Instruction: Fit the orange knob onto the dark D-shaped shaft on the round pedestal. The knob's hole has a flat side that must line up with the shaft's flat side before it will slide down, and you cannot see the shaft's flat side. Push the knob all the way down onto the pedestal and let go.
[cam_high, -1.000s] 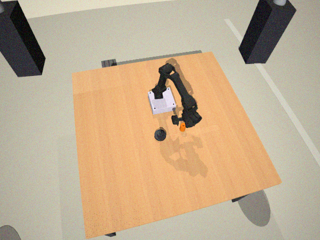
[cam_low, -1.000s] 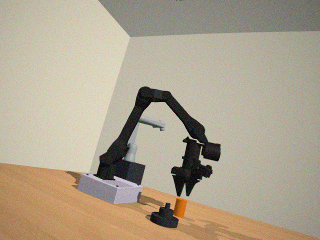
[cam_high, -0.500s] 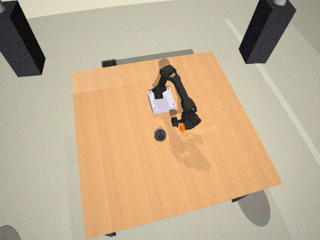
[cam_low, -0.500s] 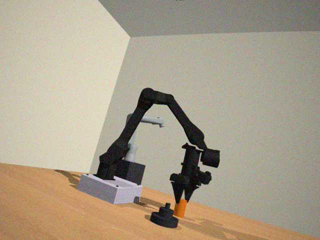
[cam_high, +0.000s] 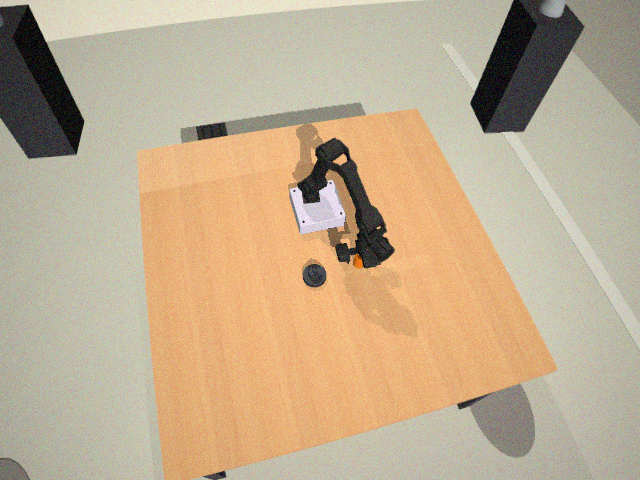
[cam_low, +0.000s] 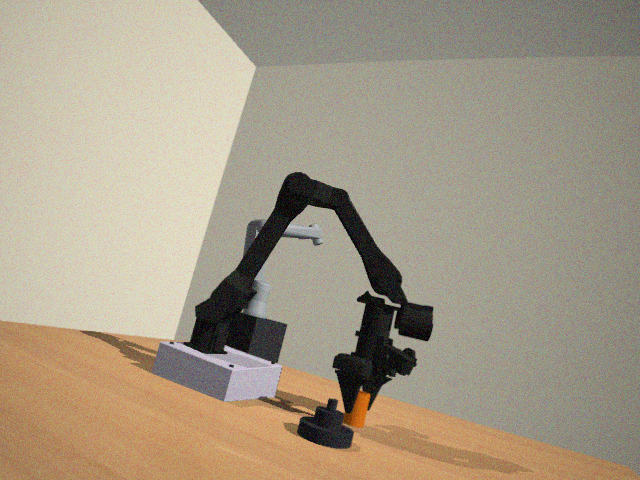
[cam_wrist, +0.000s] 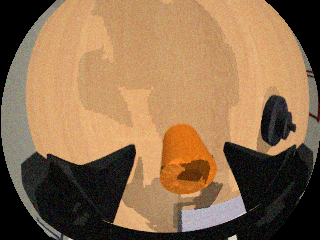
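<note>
The orange knob lies 10 mm above my gripper tip. The rest, counted from my gripper tip: dark round pedestal 30 mm ahead, 170 mm to the right, 10 mm above.
</note>
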